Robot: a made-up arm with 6 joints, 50 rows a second.
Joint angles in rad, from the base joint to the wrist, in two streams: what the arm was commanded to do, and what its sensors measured. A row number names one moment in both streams.
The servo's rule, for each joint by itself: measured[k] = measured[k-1] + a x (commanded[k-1-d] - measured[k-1]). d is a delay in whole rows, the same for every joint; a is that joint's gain. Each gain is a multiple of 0.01, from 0.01 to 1. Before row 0 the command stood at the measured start. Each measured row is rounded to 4 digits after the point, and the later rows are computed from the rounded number. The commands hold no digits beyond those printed.
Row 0, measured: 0.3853, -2.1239, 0.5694, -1.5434, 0.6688, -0.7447
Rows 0 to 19, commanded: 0.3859, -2.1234, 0.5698, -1.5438, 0.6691, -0.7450; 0.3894, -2.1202, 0.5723, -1.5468, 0.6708, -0.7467; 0.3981, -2.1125, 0.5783, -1.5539, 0.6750, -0.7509; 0.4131, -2.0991, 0.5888, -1.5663, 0.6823, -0.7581; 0.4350, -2.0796, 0.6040, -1.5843, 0.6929, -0.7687; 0.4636, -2.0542, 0.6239, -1.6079, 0.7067, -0.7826; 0.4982, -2.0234, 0.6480, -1.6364, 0.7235, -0.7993; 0.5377, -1.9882, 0.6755, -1.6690, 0.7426, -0.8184; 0.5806, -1.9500, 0.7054, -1.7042, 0.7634, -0.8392; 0.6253, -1.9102, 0.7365, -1.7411, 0.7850, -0.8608; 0.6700, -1.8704, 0.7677, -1.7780, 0.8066, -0.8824; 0.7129, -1.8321, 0.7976, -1.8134, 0.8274, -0.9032; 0.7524, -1.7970, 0.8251, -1.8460, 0.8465, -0.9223; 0.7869, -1.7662, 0.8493, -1.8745, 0.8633, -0.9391; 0.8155, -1.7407, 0.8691, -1.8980, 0.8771, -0.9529; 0.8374, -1.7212, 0.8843, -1.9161, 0.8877, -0.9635; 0.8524, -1.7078, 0.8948, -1.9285, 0.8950, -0.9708; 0.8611, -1.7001, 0.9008, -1.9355, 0.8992, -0.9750; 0.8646, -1.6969, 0.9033, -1.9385, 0.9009, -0.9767; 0.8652, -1.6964, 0.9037, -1.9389, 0.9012, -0.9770
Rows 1 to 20, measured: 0.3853, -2.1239, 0.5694, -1.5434, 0.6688, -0.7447; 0.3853, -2.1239, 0.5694, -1.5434, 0.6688, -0.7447; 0.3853, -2.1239, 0.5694, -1.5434, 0.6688, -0.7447; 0.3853, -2.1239, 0.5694, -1.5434, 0.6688, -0.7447; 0.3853, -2.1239, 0.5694, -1.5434, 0.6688, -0.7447; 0.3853, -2.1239, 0.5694, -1.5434, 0.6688, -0.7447; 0.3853, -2.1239, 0.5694, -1.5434, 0.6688, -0.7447; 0.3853, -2.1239, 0.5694, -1.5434, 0.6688, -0.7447; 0.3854, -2.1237, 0.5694, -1.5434, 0.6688, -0.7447; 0.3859, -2.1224, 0.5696, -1.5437, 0.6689, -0.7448; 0.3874, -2.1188, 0.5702, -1.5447, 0.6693, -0.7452; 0.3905, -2.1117, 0.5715, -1.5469, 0.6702, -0.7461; 0.3958, -2.1001, 0.5738, -1.5506, 0.6718, -0.7477; 0.4039, -2.0836, 0.5773, -1.5563, 0.6742, -0.7501; 0.4152, -2.0619, 0.5822, -1.5643, 0.6777, -0.7535; 0.4299, -2.0354, 0.5887, -1.5748, 0.6822, -0.7580; 0.4480, -2.0047, 0.5969, -1.5877, 0.6879, -0.7637; 0.4693, -1.9707, 0.6067, -1.6030, 0.6947, -0.7705; 0.4934, -1.9346, 0.6180, -1.6205, 0.7025, -0.7783; 0.5197, -1.8977, 0.6306, -1.6398, 0.7112, -0.7870
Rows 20 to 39, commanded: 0.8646, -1.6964, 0.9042, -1.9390, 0.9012, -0.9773; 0.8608, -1.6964, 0.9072, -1.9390, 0.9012, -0.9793; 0.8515, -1.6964, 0.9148, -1.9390, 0.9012, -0.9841; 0.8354, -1.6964, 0.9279, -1.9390, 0.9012, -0.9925; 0.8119, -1.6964, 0.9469, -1.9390, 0.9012, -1.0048; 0.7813, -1.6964, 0.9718, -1.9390, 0.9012, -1.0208; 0.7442, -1.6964, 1.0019, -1.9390, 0.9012, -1.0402; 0.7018, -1.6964, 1.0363, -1.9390, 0.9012, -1.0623; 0.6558, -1.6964, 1.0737, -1.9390, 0.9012, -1.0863; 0.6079, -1.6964, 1.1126, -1.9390, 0.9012, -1.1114; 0.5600, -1.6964, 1.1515, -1.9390, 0.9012, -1.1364; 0.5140, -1.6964, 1.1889, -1.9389, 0.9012, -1.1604; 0.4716, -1.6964, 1.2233, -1.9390, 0.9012, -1.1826; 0.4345, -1.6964, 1.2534, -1.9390, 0.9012, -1.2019; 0.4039, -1.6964, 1.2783, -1.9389, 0.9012, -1.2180; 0.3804, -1.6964, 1.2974, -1.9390, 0.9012, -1.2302; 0.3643, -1.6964, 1.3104, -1.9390, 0.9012, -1.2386; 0.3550, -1.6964, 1.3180, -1.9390, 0.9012, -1.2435; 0.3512, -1.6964, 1.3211, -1.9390, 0.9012, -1.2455; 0.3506, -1.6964, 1.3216, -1.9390, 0.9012, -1.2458
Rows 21 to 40, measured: 0.5476, -1.8614, 0.6442, -1.6604, 0.7207, -0.7965; 0.5763, -1.8271, 0.6586, -1.6818, 0.7307, -0.8065; 0.6050, -1.7960, 0.6733, -1.7034, 0.7409, -0.8167; 0.6329, -1.7691, 0.6881, -1.7247, 0.7512, -0.8270; 0.6592, -1.7470, 0.7026, -1.7451, 0.7613, -0.8371; 0.6834, -1.7301, 0.7165, -1.7641, 0.7710, -0.8468; 0.7051, -1.7181, 0.7296, -1.7815, 0.7801, -0.8559; 0.7243, -1.7103, 0.7418, -1.7972, 0.7886, -0.8644; 0.7411, -1.7053, 0.7532, -1.8114, 0.7965, -0.8723; 0.7555, -1.7021, 0.7640, -1.8242, 0.8038, -0.8798; 0.7670, -1.7000, 0.7746, -1.8357, 0.8106, -0.8871; 0.7752, -1.6987, 0.7853, -1.8460, 0.8169, -0.8945; 0.7796, -1.6979, 0.7966, -1.8553, 0.8228, -0.9022; 0.7798, -1.6974, 0.8089, -1.8637, 0.8283, -0.9105; 0.7755, -1.6970, 0.8224, -1.8712, 0.8334, -0.9196; 0.7667, -1.6968, 0.8374, -1.8780, 0.8381, -0.9296; 0.7534, -1.6967, 0.8539, -1.8841, 0.8425, -0.9406; 0.7359, -1.6966, 0.8720, -1.8896, 0.8466, -0.9526; 0.7148, -1.6965, 0.8916, -1.8945, 0.8504, -0.9655; 0.6907, -1.6965, 0.9124, -1.8989, 0.8540, -0.9791
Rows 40 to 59, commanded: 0.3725, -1.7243, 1.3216, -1.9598, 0.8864, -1.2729; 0.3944, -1.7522, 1.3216, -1.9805, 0.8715, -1.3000; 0.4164, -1.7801, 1.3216, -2.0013, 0.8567, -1.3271; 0.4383, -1.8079, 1.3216, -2.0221, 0.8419, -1.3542; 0.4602, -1.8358, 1.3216, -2.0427, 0.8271, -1.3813; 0.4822, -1.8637, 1.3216, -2.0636, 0.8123, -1.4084; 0.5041, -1.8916, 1.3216, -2.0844, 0.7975, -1.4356; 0.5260, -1.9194, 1.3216, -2.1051, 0.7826, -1.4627; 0.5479, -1.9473, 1.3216, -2.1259, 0.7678, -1.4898; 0.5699, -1.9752, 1.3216, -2.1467, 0.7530, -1.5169; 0.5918, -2.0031, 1.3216, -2.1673, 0.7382, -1.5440; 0.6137, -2.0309, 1.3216, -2.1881, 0.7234, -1.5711; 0.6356, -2.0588, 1.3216, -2.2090, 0.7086, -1.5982; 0.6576, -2.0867, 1.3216, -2.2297, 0.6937, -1.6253; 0.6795, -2.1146, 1.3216, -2.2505, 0.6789, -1.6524; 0.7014, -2.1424, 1.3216, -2.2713, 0.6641, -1.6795; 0.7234, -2.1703, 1.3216, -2.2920, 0.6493, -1.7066; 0.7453, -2.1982, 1.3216, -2.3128, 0.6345, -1.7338; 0.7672, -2.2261, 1.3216, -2.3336, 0.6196, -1.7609; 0.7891, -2.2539, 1.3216, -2.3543, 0.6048, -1.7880
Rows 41 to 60, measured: 0.6644, -1.6965, 0.9342, -1.9029, 0.8573, -0.9933; 0.6368, -1.6965, 0.9565, -1.9065, 0.8604, -1.0079; 0.6089, -1.6965, 0.9790, -1.9097, 0.8633, -1.0226; 0.5815, -1.6965, 1.0013, -1.9126, 0.8660, -1.0371; 0.5554, -1.6965, 1.0229, -1.9152, 0.8685, -1.0512; 0.5314, -1.6965, 1.0436, -1.9176, 0.8708, -1.0647; 0.5098, -1.6965, 1.0630, -1.9197, 0.8729, -1.0774; 0.4907, -1.6965, 1.0811, -1.9216, 0.8749, -1.0892; 0.4765, -1.7065, 1.0979, -1.9254, 0.8757, -1.1021; 0.4666, -1.7230, 1.1136, -1.9309, 0.8754, -1.1160; 0.4606, -1.7436, 1.1282, -1.9379, 0.8741, -1.1308; 0.4579, -1.7667, 1.1417, -1.9463, 0.8718, -1.1464; 0.4582, -1.7916, 1.1543, -1.9559, 0.8687, -1.1628; 0.4611, -1.8176, 1.1660, -1.9667, 0.8648, -1.1800; 0.4663, -1.8442, 1.1769, -1.9785, 0.8601, -1.1979; 0.4735, -1.8713, 1.1870, -1.9912, 0.8547, -1.2164; 0.4824, -1.8987, 1.1964, -2.0047, 0.8486, -1.2355; 0.4929, -1.9262, 1.2052, -2.0189, 0.8419, -1.2552; 0.5048, -1.9539, 1.2133, -2.0337, 0.8346, -1.2754; 0.5179, -1.9816, 1.2209, -2.0491, 0.8268, -1.2961
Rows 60 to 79, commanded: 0.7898, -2.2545, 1.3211, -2.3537, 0.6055, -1.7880; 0.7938, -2.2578, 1.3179, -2.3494, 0.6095, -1.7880; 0.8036, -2.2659, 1.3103, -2.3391, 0.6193, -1.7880; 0.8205, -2.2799, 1.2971, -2.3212, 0.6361, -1.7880; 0.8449, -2.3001, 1.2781, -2.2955, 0.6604, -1.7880; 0.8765, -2.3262, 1.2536, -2.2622, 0.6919, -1.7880; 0.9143, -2.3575, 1.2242, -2.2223, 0.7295, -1.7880; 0.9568, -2.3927, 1.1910, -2.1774, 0.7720, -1.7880; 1.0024, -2.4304, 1.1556, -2.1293, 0.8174, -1.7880; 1.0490, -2.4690, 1.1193, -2.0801, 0.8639, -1.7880; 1.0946, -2.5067, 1.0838, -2.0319, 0.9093, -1.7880; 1.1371, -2.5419, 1.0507, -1.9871, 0.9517, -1.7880; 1.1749, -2.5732, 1.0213, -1.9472, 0.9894, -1.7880; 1.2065, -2.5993, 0.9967, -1.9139, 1.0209, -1.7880; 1.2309, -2.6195, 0.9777, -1.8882, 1.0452, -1.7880; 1.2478, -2.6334, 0.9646, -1.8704, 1.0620, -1.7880; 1.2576, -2.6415, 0.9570, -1.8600, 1.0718, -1.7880; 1.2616, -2.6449, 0.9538, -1.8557, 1.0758, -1.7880; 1.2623, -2.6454, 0.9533, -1.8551, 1.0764, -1.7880; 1.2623, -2.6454, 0.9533, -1.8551, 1.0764, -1.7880
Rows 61 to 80, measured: 0.5320, -2.0094, 1.2279, -2.0651, 0.8185, -1.3172; 0.5471, -2.0372, 1.2345, -2.0816, 0.8098, -1.3388; 0.5630, -2.0651, 1.2406, -2.0985, 0.8006, -1.3608; 0.5796, -2.0929, 1.2463, -2.1158, 0.7910, -1.3831; 0.5969, -2.1208, 1.2516, -2.1334, 0.7811, -1.4057; 0.6147, -2.1487, 1.2565, -2.1513, 0.7708, -1.4287; 0.6330, -2.1766, 1.2611, -2.1695, 0.7602, -1.4520; 0.6517, -2.2044, 1.2653, -2.1880, 0.7493, -1.4755; 0.6683, -2.2224, 1.2692, -2.2046, 0.7392, -1.4974; 0.6834, -2.2351, 1.2726, -2.2191, 0.7301, -1.5177; 0.6978, -2.2462, 1.2752, -2.2311, 0.7223, -1.5366; 0.7125, -2.2583, 1.2767, -2.2401, 0.7163, -1.5542; 0.7284, -2.2733, 1.2768, -2.2456, 0.7124, -1.5706; 0.7462, -2.2923, 1.2752, -2.2473, 0.7110, -1.5858; 0.7664, -2.3158, 1.2716, -2.2448, 0.7123, -1.6000; 0.7892, -2.3435, 1.2660, -2.2381, 0.7165, -1.6132; 0.8148, -2.3748, 1.2583, -2.2272, 0.7236, -1.6254; 0.8429, -2.4087, 1.2486, -2.2125, 0.7334, -1.6368; 0.8731, -2.4440, 1.2371, -2.1944, 0.7457, -1.6474; 0.9048, -2.4792, 1.2241, -2.1737, 0.7601, -1.6572
